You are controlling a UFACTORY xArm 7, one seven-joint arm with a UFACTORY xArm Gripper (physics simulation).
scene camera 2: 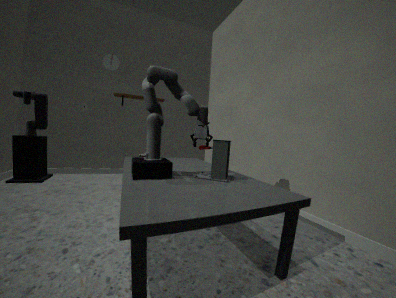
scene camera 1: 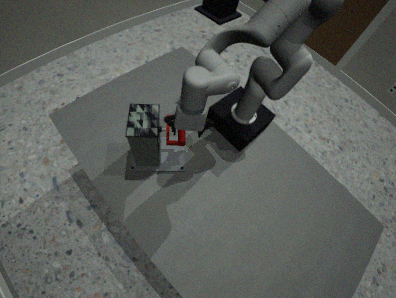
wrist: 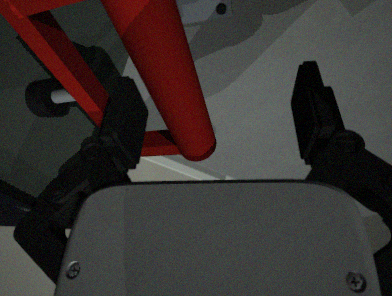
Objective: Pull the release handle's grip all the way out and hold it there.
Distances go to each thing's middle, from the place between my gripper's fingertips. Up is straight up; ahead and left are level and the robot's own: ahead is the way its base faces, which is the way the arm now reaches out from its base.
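There is the base plate (scene camera 1: 172,158), and it sits 20 cm below my hand, 9 cm to the right of it and 8 cm ahead of it.
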